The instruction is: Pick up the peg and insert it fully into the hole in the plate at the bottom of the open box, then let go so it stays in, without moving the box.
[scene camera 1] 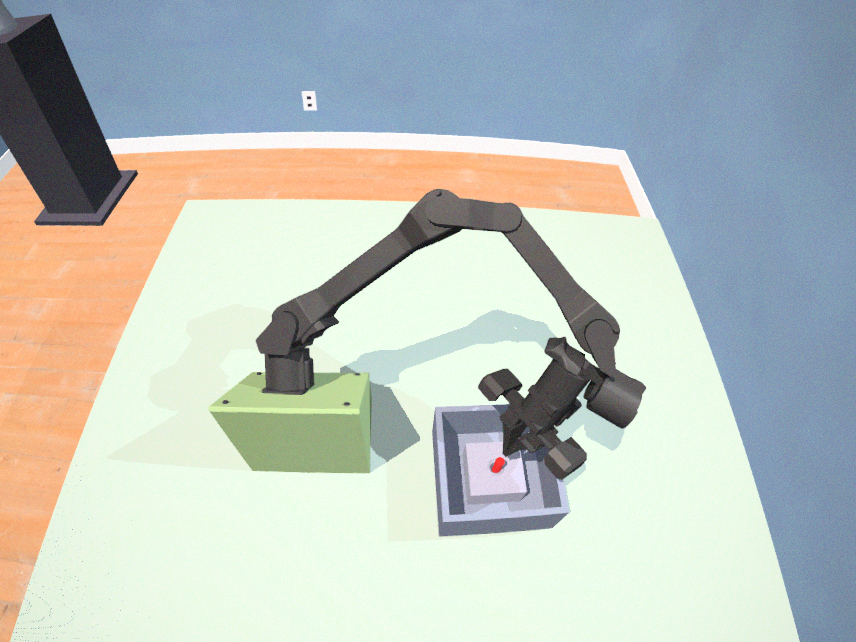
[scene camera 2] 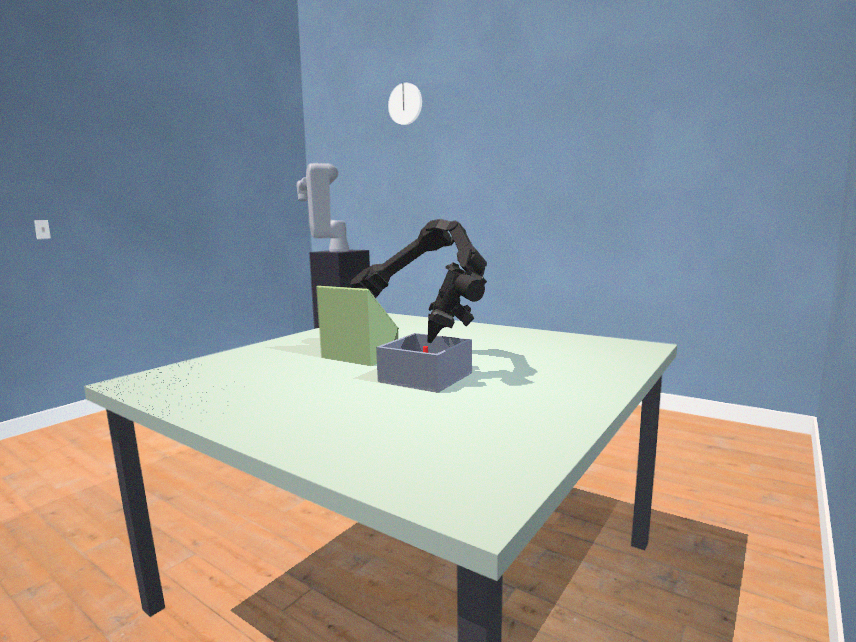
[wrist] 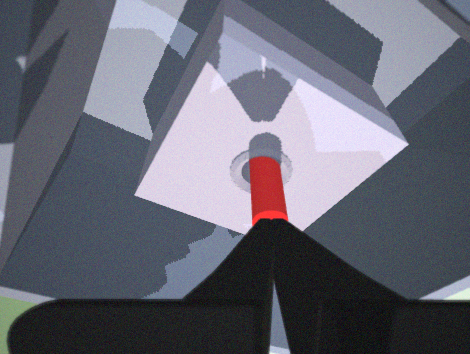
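Pixels of known places: gripper, fingertip midpoint: (scene camera 1: 505, 454) (scene camera 2: 429, 342) (wrist: 270, 230); arm's base, origin of the base link: (scene camera 1: 288, 388) (scene camera 2: 355, 306).
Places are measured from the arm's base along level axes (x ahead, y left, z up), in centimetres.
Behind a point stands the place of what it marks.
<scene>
The red peg (scene camera 1: 498, 464) {x 32.8, y -7.0, z -7.5 cm} (scene camera 2: 425, 348) {x 33.4, y -7.0, z -7.8 cm} (wrist: 267, 187) {x 33.5, y -6.0, z -8.7 cm} stands in the round hole (wrist: 246, 172) {x 32.0, y -6.3, z -11.1 cm} of the pale square plate (scene camera 1: 480, 481) {x 30.3, y -8.9, z -10.5 cm} (wrist: 195, 155) {x 31.9, y -3.5, z -10.5 cm}, with part of its length sticking up. How deep it sits is hidden. The plate lies at the bottom of the open grey-blue box (scene camera 1: 497, 517) {x 32.3, y -15.8, z -6.5 cm} (scene camera 2: 407, 367) {x 34.2, y -15.8, z -10.8 cm} (wrist: 47, 135) {x 30.3, y 1.9, z -9.4 cm}. My gripper (scene camera 1: 508, 454) {x 33.7, y -5.8, z -6.4 cm} (scene camera 2: 431, 340) {x 33.7, y -5.8, z -6.4 cm} (wrist: 270, 230) {x 33.7, y -5.8, z -6.4 cm} is shut, its fingertips together and empty between them. The tips are over the box, right by the peg's top end, and cover part of that end in the wrist view. Whether they touch it I cannot tell.
The green block (scene camera 1: 304, 438) {x 3.5, y -7.3, z -1.5 cm} (scene camera 2: 345, 324) {x 2.9, y -7.3, z -4.3 cm} bearing the arm's base stands left of the box on the pale green table (scene camera 1: 276, 552) {x -1.6, y -21.7, z -16.3 cm} (scene camera 2: 414, 442) {x 56.6, y -41.2, z -16.3 cm}. The box walls rise around the plate. A dark pedestal (scene camera 1: 69, 131) (scene camera 2: 338, 269) stands beyond the table.
</scene>
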